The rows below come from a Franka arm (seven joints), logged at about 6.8 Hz.
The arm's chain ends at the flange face. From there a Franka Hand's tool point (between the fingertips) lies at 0.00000 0.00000 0.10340 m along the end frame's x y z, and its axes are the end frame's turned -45 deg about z.
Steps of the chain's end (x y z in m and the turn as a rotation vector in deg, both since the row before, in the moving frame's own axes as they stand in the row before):
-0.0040 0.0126 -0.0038 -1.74 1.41 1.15
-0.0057 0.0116 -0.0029 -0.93 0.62 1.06
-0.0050 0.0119 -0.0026 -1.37 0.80 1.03
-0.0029 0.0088 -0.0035 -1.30 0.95 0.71
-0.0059 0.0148 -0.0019 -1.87 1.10 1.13
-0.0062 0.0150 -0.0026 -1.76 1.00 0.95
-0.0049 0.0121 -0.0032 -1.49 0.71 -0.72
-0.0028 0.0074 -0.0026 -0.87 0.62 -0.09
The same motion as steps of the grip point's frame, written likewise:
-0.0122 0.0101 -0.0039 -2.23 -0.23 1.15
-0.0126 0.0061 -0.0029 -1.10 -0.22 1.06
-0.0127 0.0076 -0.0026 -1.53 -0.40 1.03
-0.0087 0.0070 -0.0035 -1.59 -0.25 0.71
-0.0157 0.0101 -0.0020 -2.10 -0.54 1.13
-0.0160 0.0097 -0.0027 -1.95 -0.54 0.95
-0.0130 0.0079 -0.0032 -1.56 -0.55 -0.72
-0.0075 0.0052 -0.0026 -1.05 -0.18 -0.09

